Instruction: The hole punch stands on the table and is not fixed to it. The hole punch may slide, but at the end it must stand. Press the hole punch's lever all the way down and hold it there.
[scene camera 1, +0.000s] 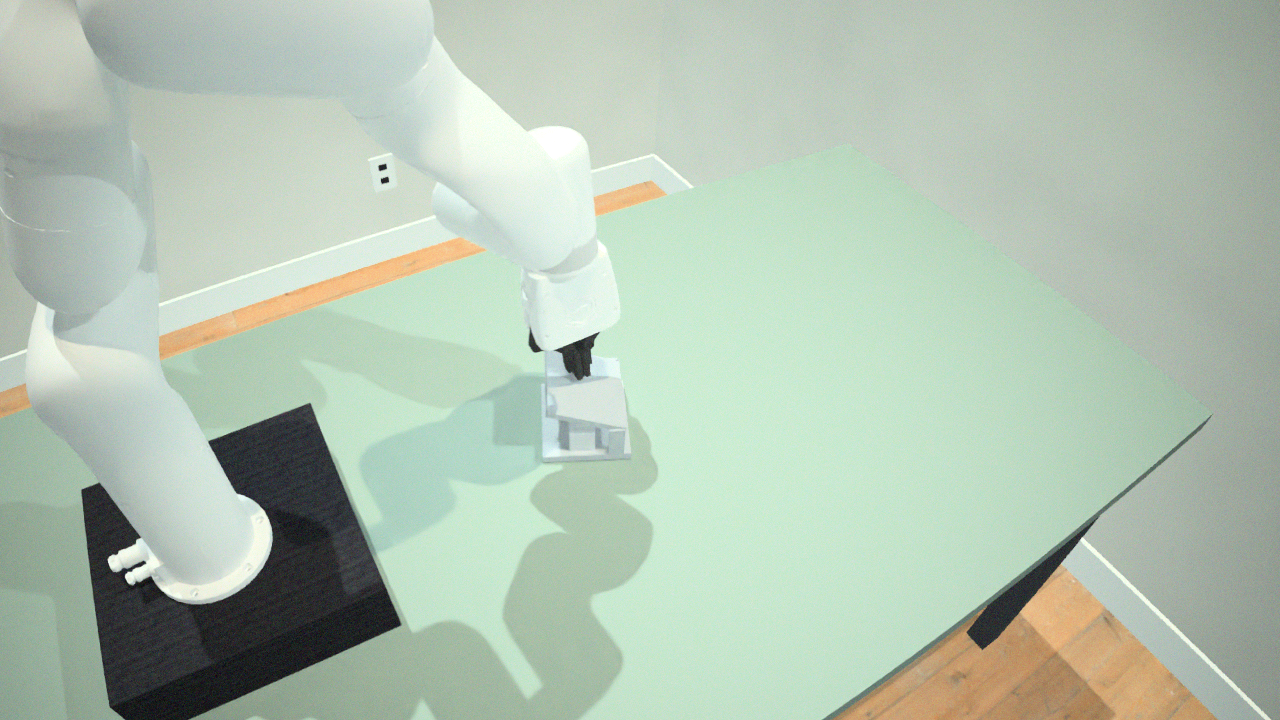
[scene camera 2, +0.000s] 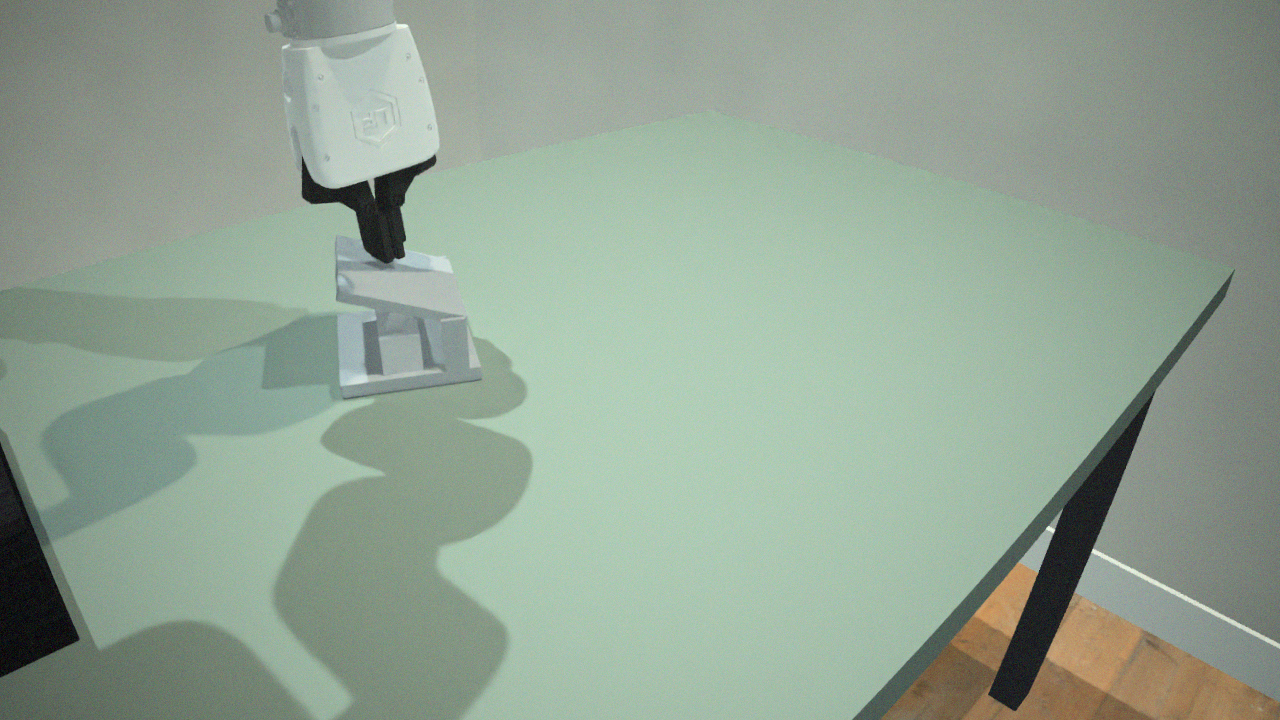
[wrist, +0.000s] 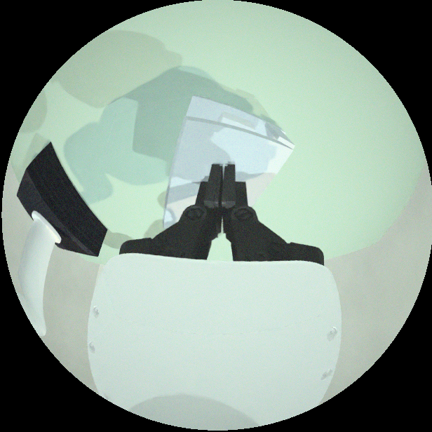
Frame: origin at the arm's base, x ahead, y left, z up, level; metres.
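Where they show: gripper, between the fingertips: (scene camera 1: 579, 371) (scene camera 2: 387, 256); arm's base, origin of its link: (scene camera 1: 212, 548).
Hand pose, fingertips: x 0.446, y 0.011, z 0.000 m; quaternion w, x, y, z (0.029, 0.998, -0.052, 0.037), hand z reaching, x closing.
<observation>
Each offset is from my fingertips to the top centre of the thing. "spot": to the spot under its first point. Level surfaces: height alone.
The light grey hole punch stands on the table. Its base @(spot: dy -0.045, dx -0.065, dz -0.066 m) (scene camera 1: 553, 454) (scene camera 2: 350, 358) (wrist: 204, 107) lies flat, and its lever plate @(dy -0.016, dx -0.003, dz +0.007 m) (scene camera 1: 592, 401) (scene camera 2: 411, 288) (wrist: 197, 145) slopes above it. A gap with grey blocks shows between lever and base at the near side in both scene views. My gripper (scene camera 1: 581, 377) (scene camera 2: 388, 259) (wrist: 224, 180) is shut and empty and points downward. Its black fingertips are at the far part of the lever's top. They look very close to the surface or touching it; contact itself is hard to tell. The fingers hide part of the lever in the wrist view.
The green table @(dz -0.078 m) (scene camera 1: 805, 402) (scene camera 2: 716, 402) bears the hole punch. The black base block (scene camera 1: 295, 501) (scene camera 2: 22, 573) (wrist: 65, 205) of the arm is to the left of the punch. The table's right edge shows in both scene views. The arm's shadows fall around the punch.
</observation>
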